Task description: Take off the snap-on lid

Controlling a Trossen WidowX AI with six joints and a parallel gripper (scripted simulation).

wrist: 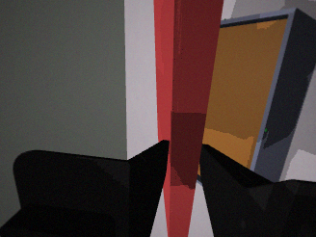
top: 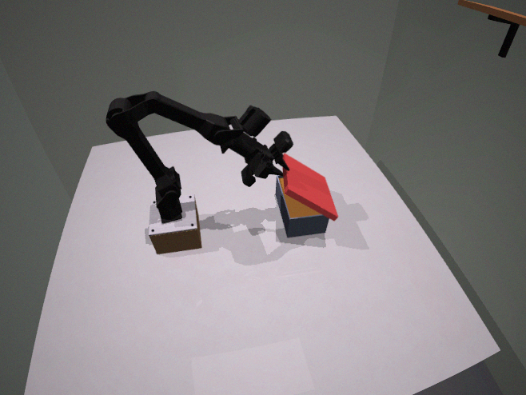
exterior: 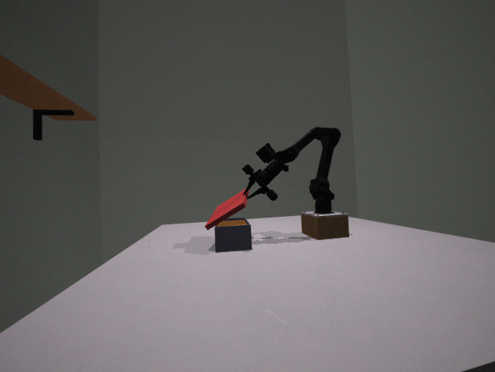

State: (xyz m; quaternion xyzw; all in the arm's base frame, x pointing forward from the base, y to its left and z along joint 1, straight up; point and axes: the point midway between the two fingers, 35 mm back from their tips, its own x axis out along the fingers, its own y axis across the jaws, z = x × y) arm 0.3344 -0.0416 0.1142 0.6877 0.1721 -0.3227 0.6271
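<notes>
Right now the red lid is 6 cm ahead of my gripper tip, 3 cm to the right of it and 3 cm below it. The rest, counted from my gripper tip: blue storage box: 14 cm below, 6 cm ahead, 1 cm to the right.
</notes>
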